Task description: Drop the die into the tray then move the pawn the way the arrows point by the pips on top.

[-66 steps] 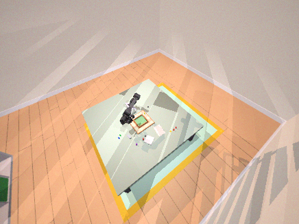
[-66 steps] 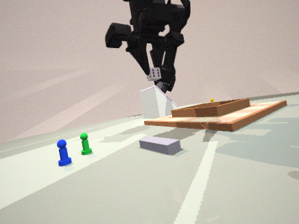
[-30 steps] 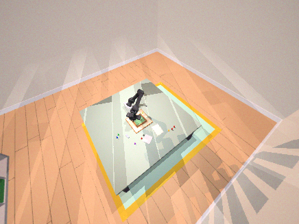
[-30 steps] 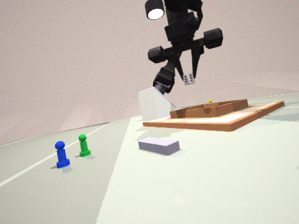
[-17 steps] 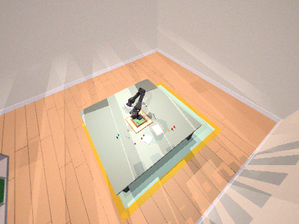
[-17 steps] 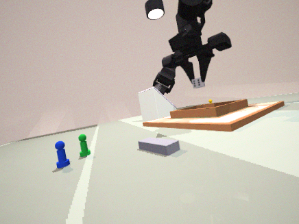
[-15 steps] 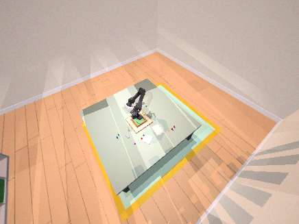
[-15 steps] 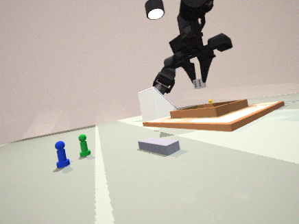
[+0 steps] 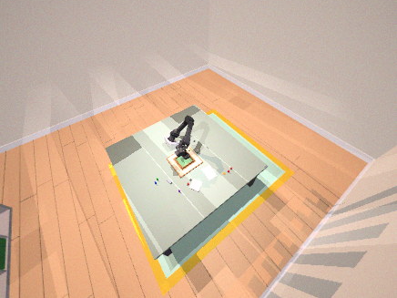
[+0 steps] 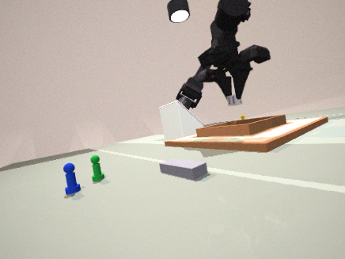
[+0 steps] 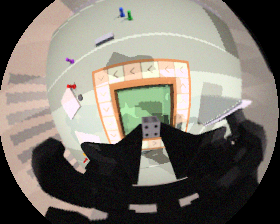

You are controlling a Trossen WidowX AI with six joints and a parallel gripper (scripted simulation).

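My gripper tip is 11 cm to the right of the yellow pawn, 7 cm past it and 6 cm above it. The rest, counted from my gripper tip: grey flat block: 25 cm to the right, 11 cm ahead, 8 cm below; white die: right at my gripper tip; green tray floor: 8 cm below.
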